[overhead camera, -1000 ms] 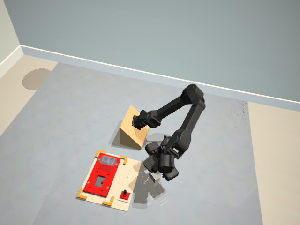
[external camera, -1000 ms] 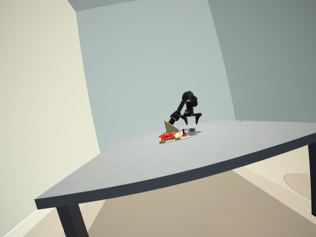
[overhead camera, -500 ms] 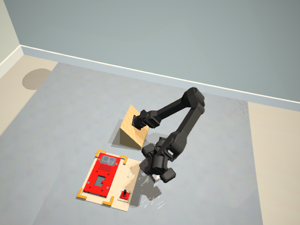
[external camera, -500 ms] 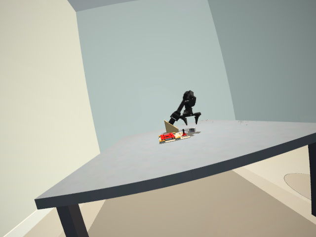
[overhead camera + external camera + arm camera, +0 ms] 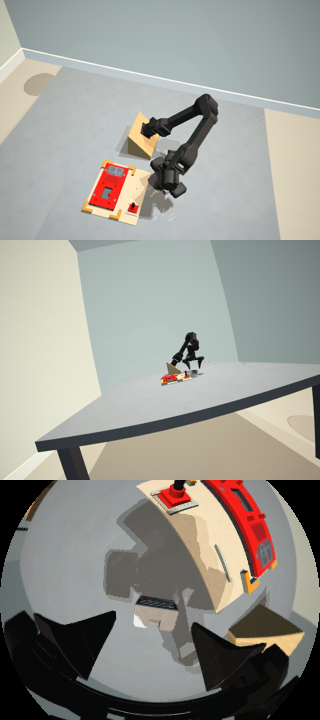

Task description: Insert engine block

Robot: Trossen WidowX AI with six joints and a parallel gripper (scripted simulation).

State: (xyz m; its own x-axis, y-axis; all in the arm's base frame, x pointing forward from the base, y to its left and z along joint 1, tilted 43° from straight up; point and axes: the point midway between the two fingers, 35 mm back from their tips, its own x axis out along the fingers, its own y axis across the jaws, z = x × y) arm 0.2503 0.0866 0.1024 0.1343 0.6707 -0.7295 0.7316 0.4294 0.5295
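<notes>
My gripper tip is now 20 mm above the engine block.
</notes>
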